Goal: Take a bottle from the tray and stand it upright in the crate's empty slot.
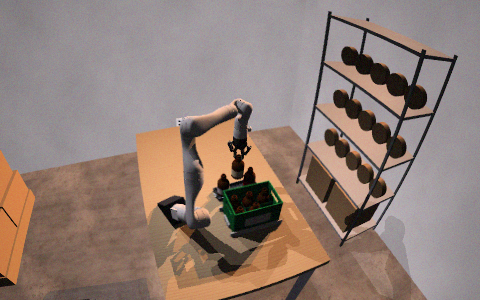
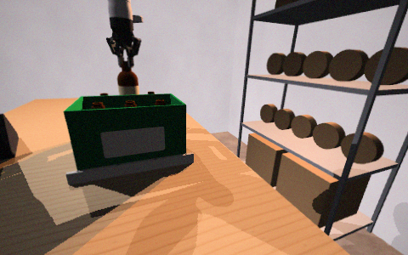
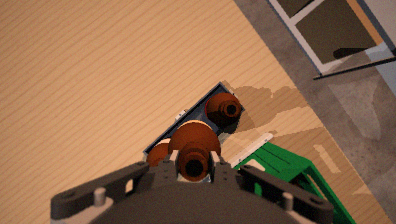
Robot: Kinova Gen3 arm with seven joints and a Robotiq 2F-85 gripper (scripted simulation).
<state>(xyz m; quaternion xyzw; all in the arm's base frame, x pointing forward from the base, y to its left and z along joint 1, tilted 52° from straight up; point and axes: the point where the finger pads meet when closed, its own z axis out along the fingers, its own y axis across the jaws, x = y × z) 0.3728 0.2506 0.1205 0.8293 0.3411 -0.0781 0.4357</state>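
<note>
Right now the brown bottle is 7 cm below my hand. From my hand the other things lie so: green crate (4 cm behind, 23 cm to the right, 19 cm below); dark tray (26 cm below).
</note>
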